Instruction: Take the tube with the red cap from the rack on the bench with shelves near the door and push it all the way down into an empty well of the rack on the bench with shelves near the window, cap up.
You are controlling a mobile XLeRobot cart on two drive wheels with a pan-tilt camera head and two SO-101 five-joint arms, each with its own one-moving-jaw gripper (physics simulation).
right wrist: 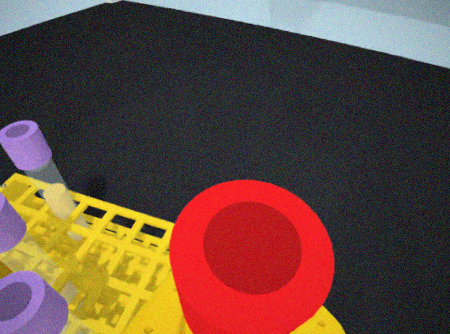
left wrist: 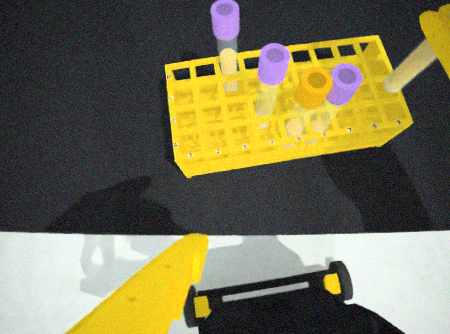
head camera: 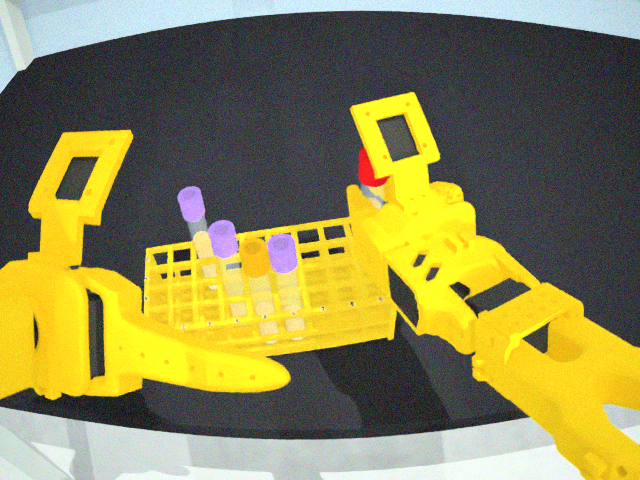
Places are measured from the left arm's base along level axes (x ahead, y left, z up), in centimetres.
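Where they show: left end effector, tool point: [left wrist: 205, 253] [head camera: 118, 298]; right end effector, tool point: [right wrist: 209, 267] [left wrist: 431, 17] [head camera: 356, 190].
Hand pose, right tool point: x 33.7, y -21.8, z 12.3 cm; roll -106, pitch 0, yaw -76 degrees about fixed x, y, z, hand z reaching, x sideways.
Note:
Things, the pixels of their centre, and the offset from my right tool point. Level surfaces: height alone.
- tube with the red cap, body centre: [right wrist: 225, 331] [head camera: 370, 214] [left wrist: 433, 46] dy -0.8, dx -1.0, dz -1.6 cm
- yellow rack, body centre: [right wrist: 101, 290] [head camera: 263, 295] [left wrist: 281, 107] dy +7.5, dx +0.8, dz -10.7 cm
- orange-capped tube, body centre: [head camera: 262, 299] [left wrist: 297, 121] dy +7.4, dx -2.4, dz -7.2 cm
- dark bench top, its level: dz -13.6 cm
The tube with the red cap [head camera: 368, 169] [left wrist: 412, 67] [right wrist: 250, 240] is in my right gripper [head camera: 368, 200] [left wrist: 438, 37], which is shut on it. The cap points up and the tube leans. In the left wrist view its rounded lower end shows over the right end of the yellow rack [head camera: 361, 330] [left wrist: 225, 164] [right wrist: 125, 211], apparently above the grid and not in a well. The jaws are mostly hidden below the cap in the right wrist view. My left gripper [head camera: 258, 370] [left wrist: 195, 245] is open, with one notched jaw in view, at the near side of the rack.
Three purple-capped tubes [head camera: 191, 204] [head camera: 223, 239] [head camera: 282, 253] and an orange-capped tube [head camera: 254, 257] [left wrist: 313, 89] stand in the rack's left and middle part. The rack is on a dark bench top [head camera: 310, 93] [left wrist: 100, 125] [right wrist: 200, 100]. The bench's near edge runs below the rack.

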